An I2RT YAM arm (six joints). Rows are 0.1 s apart.
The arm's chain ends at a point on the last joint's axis. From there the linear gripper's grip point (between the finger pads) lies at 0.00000 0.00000 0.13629 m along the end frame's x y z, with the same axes.
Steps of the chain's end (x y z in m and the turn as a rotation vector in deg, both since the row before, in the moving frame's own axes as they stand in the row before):
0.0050 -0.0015 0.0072 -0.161 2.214 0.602
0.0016 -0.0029 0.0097 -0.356 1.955 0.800
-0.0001 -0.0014 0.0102 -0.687 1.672 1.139
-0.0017 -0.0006 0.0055 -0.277 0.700 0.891
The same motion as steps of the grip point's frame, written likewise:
0.0103 -0.0011 0.0071 -0.161 2.214 0.602
0.0062 -0.0020 0.0096 -0.356 1.955 0.800
0.0039 0.0003 0.0101 -0.687 1.672 1.139
0.0000 0.0001 0.0055 -0.277 0.700 0.891

